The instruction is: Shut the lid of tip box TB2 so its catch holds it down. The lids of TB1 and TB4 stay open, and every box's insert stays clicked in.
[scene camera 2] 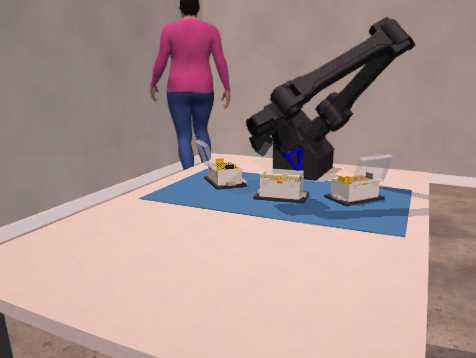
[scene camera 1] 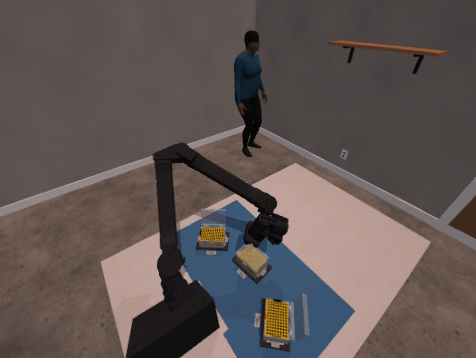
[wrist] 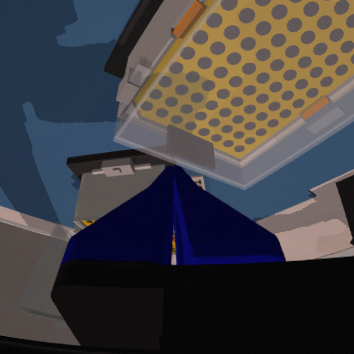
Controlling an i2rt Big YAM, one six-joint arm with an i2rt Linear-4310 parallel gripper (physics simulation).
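Places are measured from the arm's base along level axes (x ahead, y left, z up), in centimetres.
Pixels of known places: gripper, fingertip midpoint: (scene camera 2: 299,170) (scene camera 1: 245,243) (wrist: 173,176); arm's base at its link origin: (scene camera 2: 308,137) (scene camera 1: 180,298).
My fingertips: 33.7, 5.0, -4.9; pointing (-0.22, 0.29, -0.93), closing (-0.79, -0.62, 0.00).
Observation:
Ahead of a thing's pixels: the offset from my fingertips to its top centre, as dx, dy, dz. "spot": to the spot under its first point. Level surfaces: height alone.
The middle box, apparently TB2 @[-2.0, -5.6, -1.3] (scene camera 1: 251,262) (scene camera 2: 281,190), has its clear lid @[spot: +1.0, -5.3, -1.3] (wrist: 240,75) down over a yellow insert; I cannot tell whether its catch is engaged. My gripper (scene camera 1: 247,242) (scene camera 2: 299,167) (wrist: 173,176) is shut and empty, blue fingertips close to the lid's edge on the arm side; contact is unclear. Apparently TB1 (scene camera 1: 212,238) (scene camera 2: 356,192) (wrist: 115,192) stands to one side, lid @[spot: -2.4, +21.1, +0.6] (scene camera 1: 214,217) (scene camera 2: 376,167) open. Apparently TB4 (scene camera 1: 276,320) (scene camera 2: 225,177) stands on the other side, lid (scene camera 1: 301,317) (scene camera 2: 204,152) open. Yellow inserts sit inside both; their clicks are too small to judge.
The boxes stand on dark bases on a blue mat @[dz -9.1] (scene camera 1: 320,305) (scene camera 2: 350,220) on the pale table @[dz -9.4] (scene camera 1: 350,235) (scene camera 2: 200,270). The arm reaches over from its black base (scene camera 1: 175,320) (scene camera 2: 320,160). A person (scene camera 1: 250,80) (scene camera 2: 190,65) stands beyond the table in each scene view.

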